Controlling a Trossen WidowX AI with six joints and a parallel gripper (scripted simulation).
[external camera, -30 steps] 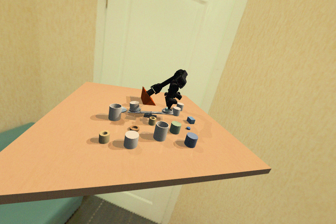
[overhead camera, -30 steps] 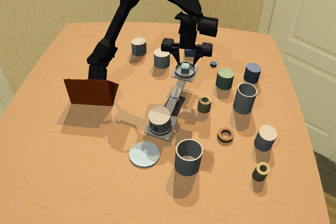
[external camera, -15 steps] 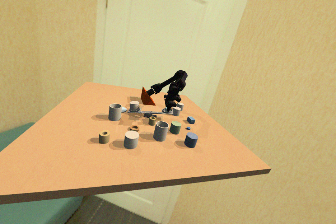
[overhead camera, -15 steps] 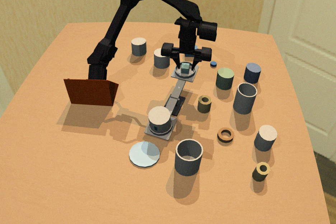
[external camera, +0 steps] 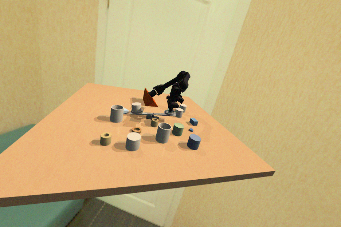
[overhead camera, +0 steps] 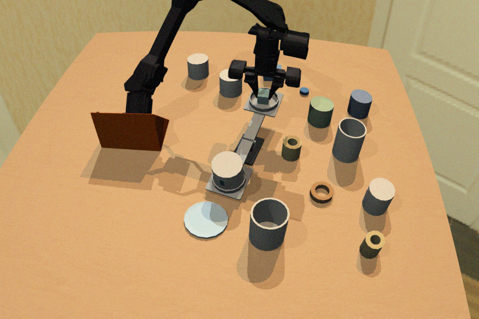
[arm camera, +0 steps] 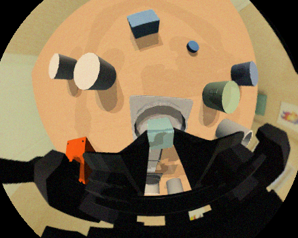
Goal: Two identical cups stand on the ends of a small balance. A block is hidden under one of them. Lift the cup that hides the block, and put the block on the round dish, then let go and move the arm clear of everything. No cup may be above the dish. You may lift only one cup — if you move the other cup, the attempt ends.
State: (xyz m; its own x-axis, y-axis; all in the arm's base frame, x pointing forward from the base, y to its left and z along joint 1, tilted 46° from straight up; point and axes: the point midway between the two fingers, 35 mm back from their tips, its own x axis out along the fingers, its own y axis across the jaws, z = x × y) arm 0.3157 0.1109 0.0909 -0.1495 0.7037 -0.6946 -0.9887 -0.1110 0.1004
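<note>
My gripper tip is now 360 mm to the left of the pale blue round dish, 80 mm above it and 70 mm past it. Also, from my gripper tip: blue box: 230 mm to the left, 60 mm below; small balance: 120 mm to the right, 60 mm below, 20 mm behind.
</note>
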